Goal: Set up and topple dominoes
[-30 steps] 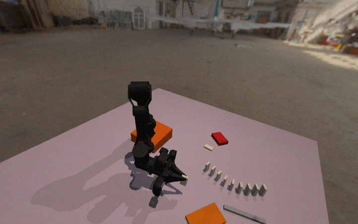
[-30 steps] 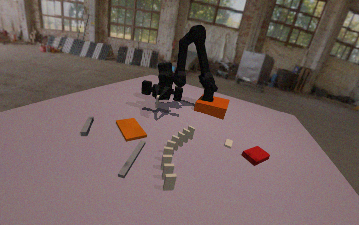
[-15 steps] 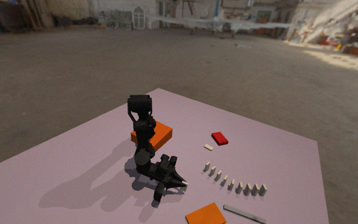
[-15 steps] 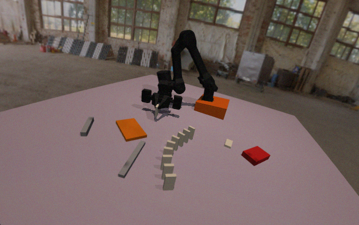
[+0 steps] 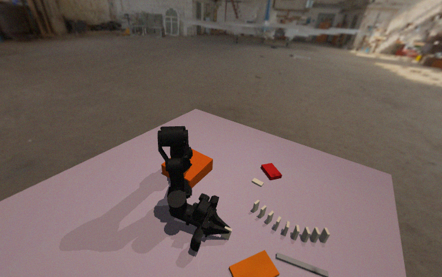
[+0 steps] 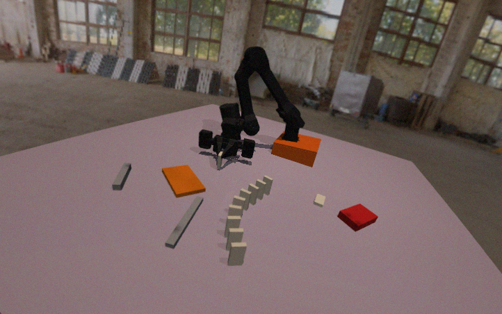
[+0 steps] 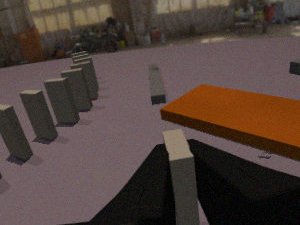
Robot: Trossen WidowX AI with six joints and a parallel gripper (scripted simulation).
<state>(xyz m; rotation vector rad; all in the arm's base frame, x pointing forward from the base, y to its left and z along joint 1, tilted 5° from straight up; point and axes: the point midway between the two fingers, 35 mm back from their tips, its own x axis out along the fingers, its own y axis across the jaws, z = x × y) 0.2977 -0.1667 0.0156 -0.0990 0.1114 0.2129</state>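
The orange flat plate lies 110 mm ahead of my gripper tip, 50 mm to the right of it and 40 mm below it. The rest, counted from my gripper tip: short grey bar 190 mm ahead, 180 mm to the right, 40 mm below; then red block 10 mm ahead, 420 mm to the left, 40 mm below.
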